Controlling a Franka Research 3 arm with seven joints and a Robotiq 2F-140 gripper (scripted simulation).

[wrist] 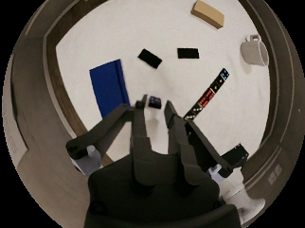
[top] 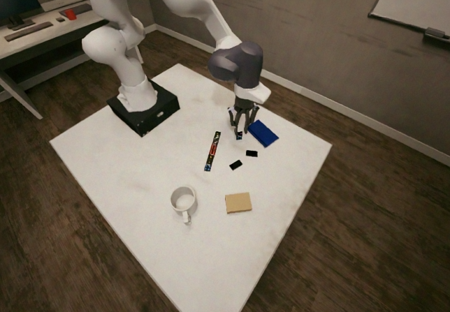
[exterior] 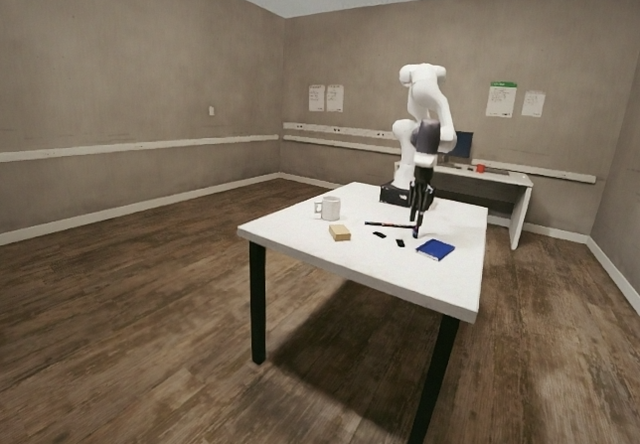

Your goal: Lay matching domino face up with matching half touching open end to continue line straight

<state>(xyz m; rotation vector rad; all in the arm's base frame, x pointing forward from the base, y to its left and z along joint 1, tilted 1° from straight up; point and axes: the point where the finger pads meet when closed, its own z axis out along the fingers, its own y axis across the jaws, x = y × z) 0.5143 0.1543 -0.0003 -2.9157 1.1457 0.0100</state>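
Now: the domino 70 mm below my hand, 10 mm to the left of it and 10 mm behind it. From my hand the other things lie so: tan block (270 mm to the right, 170 mm ahead, 80 mm below); white mug (400 mm to the right, 50 mm below, 10 mm ahead).
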